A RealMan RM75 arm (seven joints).
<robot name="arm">
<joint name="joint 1" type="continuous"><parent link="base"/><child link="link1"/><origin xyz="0 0 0.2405"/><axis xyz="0 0 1"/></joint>
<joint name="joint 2" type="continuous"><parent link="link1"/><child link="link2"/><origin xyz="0 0 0"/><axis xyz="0 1 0"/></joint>
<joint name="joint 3" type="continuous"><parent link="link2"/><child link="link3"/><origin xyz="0 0 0.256"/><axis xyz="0 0 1"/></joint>
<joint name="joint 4" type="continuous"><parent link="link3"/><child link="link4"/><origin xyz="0 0 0"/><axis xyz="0 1 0"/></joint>
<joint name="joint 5" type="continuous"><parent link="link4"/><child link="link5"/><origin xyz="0 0 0.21"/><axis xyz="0 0 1"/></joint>
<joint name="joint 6" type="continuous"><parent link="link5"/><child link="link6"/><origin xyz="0 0 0"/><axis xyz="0 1 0"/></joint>
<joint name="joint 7" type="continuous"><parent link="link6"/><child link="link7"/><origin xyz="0 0 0.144"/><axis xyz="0 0 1"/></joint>
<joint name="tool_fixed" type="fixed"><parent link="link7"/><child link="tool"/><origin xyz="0 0 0"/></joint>
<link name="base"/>
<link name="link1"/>
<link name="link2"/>
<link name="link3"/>
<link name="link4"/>
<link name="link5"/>
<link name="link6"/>
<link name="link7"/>
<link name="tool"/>
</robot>
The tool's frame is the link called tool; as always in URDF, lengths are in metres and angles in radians. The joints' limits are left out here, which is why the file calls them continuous.
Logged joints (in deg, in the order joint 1, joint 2, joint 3, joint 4, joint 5, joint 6, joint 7), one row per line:
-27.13, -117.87, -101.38, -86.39, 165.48, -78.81, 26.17
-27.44, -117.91, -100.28, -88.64, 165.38, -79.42, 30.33
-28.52, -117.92, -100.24, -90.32, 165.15, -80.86, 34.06
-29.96, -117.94, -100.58, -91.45, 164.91, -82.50, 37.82
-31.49, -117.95, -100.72, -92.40, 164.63, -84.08, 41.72
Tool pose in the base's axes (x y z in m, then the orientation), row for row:
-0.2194, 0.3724, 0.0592, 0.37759, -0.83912, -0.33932, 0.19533
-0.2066, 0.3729, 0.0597, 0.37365, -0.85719, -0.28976, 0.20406
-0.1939, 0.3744, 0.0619, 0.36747, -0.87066, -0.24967, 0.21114
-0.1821, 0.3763, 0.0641, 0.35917, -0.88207, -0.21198, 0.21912
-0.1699, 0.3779, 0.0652, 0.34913, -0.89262, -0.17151, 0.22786
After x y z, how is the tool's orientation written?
As a quaternion, w x y z.
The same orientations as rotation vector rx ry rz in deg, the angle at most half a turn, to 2 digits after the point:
-122.91, -49.70, 28.61
-125.79, -42.52, 29.95
-128.14, -36.75, 31.08
-130.34, -31.32, 32.38
-132.53, -25.46, 33.83

